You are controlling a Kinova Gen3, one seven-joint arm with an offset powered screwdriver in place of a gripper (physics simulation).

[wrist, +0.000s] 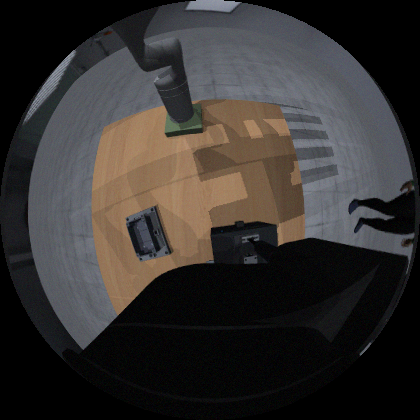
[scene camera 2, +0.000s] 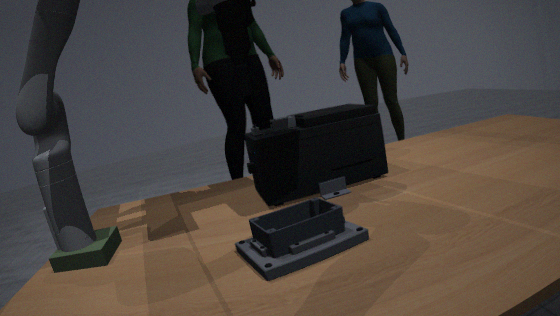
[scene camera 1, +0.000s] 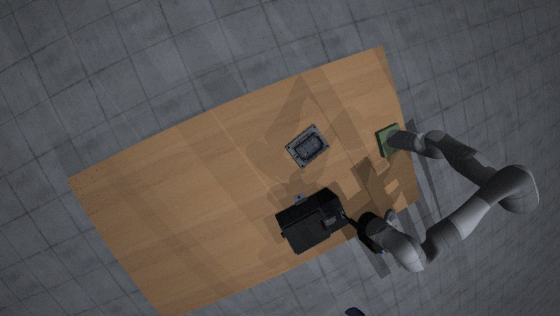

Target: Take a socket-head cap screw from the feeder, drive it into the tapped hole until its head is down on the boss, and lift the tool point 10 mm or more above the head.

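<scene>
The screw feeder [scene camera 1: 312, 207] [scene camera 2: 325, 155] [wrist: 225, 245] is a black box on the table. My screwdriver [scene camera 1: 345, 215] [wrist: 251, 241] has its thin tip at the light pickup plate on the feeder's top, seen in the wrist view. Whether the tip touches a screw or bears one is too dark and small to tell. In scene camera 2 the driver's black body [scene camera 2: 235, 30] shows, and its tip blends into the dark background. A grey open housing [scene camera 1: 308, 146] [scene camera 2: 272, 240] [wrist: 146, 235] stands on a flat base plate with corner holes. I cannot tell which hole is the tapped one.
A small grey angle bracket [scene camera 1: 299, 199] [scene camera 2: 334, 188] stands between feeder and housing. The arm's green base block [scene camera 1: 383, 144] [scene camera 2: 80, 261] [wrist: 184, 131] sits near the table [scene camera 1: 150, 210] edge. Two people [scene camera 2: 215, 45] [scene camera 2: 371, 30] stand beyond the table.
</scene>
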